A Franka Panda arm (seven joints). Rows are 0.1 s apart.
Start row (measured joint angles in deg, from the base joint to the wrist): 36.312, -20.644, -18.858, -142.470, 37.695, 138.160, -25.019
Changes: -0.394, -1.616, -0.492, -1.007, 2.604, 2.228, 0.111; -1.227, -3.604, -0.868, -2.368, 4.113, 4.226, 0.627; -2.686, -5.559, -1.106, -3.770, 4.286, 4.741, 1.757; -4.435, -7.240, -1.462, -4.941, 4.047, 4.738, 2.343; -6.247, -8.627, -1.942, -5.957, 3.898, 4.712, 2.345; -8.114, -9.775, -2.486, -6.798, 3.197, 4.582, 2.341; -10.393, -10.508, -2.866, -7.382, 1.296, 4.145, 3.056; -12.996, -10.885, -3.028, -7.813, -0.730, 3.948, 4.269; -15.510, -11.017, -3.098, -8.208, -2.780, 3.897, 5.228
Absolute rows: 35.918, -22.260, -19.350, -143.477, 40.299, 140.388, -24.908; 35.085, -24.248, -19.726, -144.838, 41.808, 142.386, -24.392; 33.626, -26.203, -19.964, -146.240, 41.981, 142.901, -23.262; 31.877, -27.884, -20.320, -147.411, 41.742, 142.898, -22.676; 30.065, -29.271, -20.800, -148.427, 41.593, 142.872, -22.674; 28.198, -30.419, -21.344, -149.268, 40.892, 142.742, -22.678; 25.919, -31.152, -21.724, -149.852, 38.991, 142.305, -21.963; 23.316, -31.529, -21.886, -150.283, 36.965, 142.108, -20.750; 20.802, -31.661, -21.956, -150.678, 34.915, 142.057, -19.791
